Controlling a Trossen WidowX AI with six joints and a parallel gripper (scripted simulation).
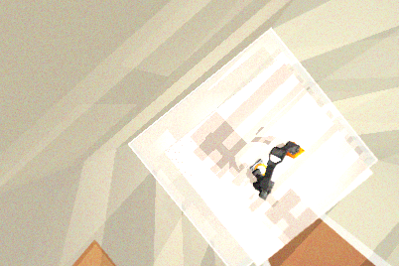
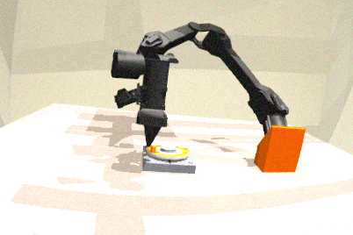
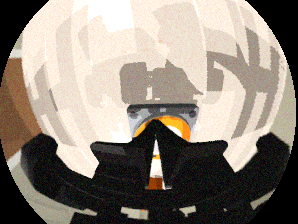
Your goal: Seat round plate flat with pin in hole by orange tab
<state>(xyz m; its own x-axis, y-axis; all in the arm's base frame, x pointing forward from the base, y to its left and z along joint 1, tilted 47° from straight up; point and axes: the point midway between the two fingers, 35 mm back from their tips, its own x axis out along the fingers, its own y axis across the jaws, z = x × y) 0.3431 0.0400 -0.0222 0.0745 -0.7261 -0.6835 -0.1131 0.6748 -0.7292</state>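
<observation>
The grey square base lies 50 mm behind my gripper tip, 20 mm to the right of it and 20 mm below it.
</observation>
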